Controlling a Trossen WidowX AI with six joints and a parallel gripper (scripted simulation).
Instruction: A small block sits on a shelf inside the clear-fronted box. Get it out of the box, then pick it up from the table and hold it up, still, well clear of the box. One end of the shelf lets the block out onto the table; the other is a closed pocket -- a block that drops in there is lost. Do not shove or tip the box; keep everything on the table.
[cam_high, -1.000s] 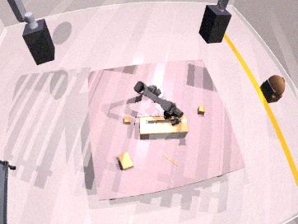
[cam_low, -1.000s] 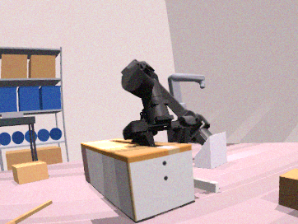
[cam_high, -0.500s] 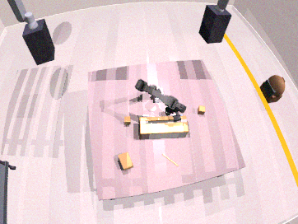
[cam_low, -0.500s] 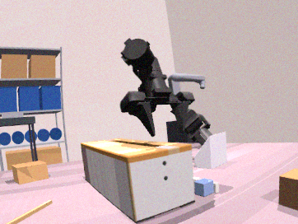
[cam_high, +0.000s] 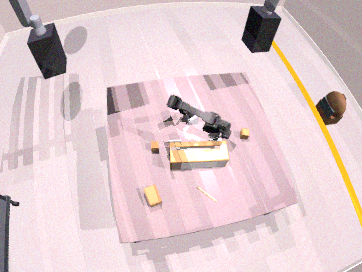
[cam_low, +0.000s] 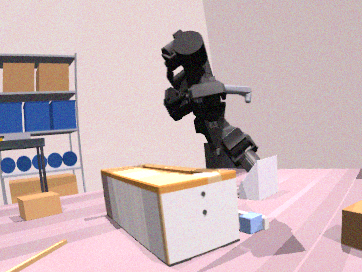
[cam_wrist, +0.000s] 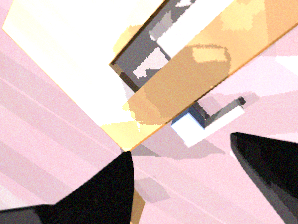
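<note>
The block is 3 cm behind my gripper tip, 5 cm to the left of it and 14 cm below it. The rest, counted from my gripper tip: flat tan piece 23 cm ahead, 52 cm to the right, 13 cm below; then thin stick 31 cm ahead, 17 cm to the right, 16 cm below; then box 1 cm ahead, 14 cm to the right, 10 cm below.
</note>
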